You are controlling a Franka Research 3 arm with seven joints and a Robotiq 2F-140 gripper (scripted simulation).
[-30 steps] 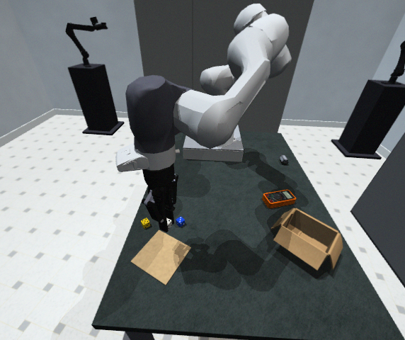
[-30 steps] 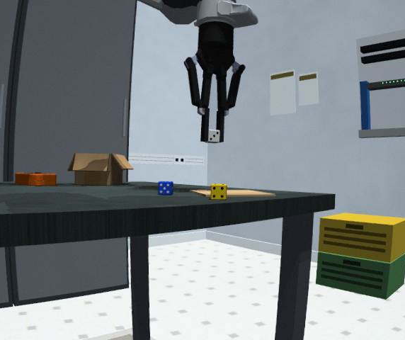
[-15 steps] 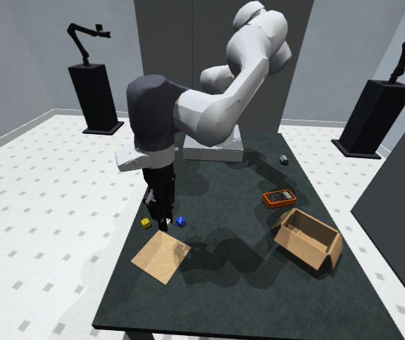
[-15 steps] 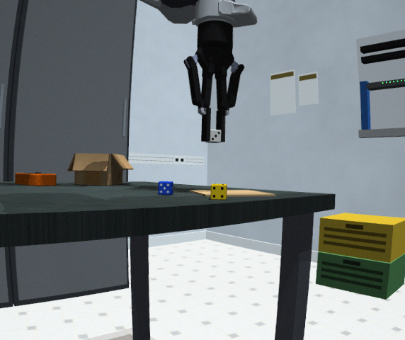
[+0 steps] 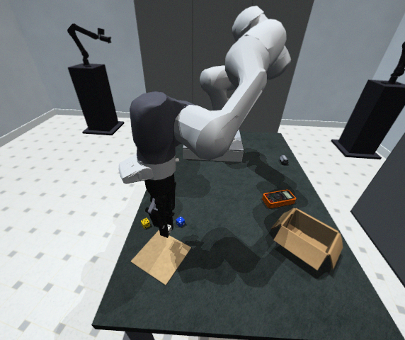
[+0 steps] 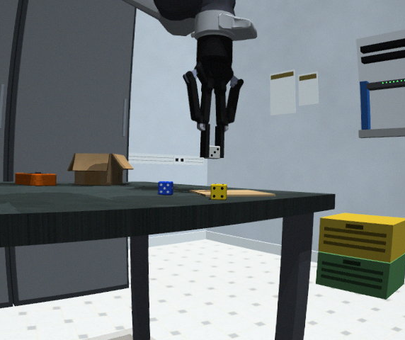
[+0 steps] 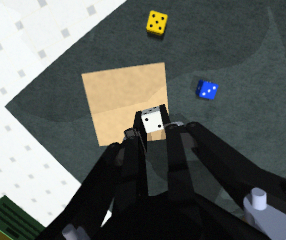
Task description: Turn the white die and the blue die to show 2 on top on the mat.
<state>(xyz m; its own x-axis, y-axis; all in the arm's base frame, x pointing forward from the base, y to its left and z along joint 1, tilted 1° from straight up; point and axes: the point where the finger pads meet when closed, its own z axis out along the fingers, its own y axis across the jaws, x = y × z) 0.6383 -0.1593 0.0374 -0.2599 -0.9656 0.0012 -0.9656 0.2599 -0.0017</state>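
Now: the tan mat 40 mm ahead of my hand, 10 mm to the right of it and 100 mm below it. From my hand the other things lie so: blue die: 90 mm behind, 30 mm to the left, 90 mm below; then yellow die: 70 mm behind, 100 mm to the right, 90 mm below; then white die: 20 mm below.
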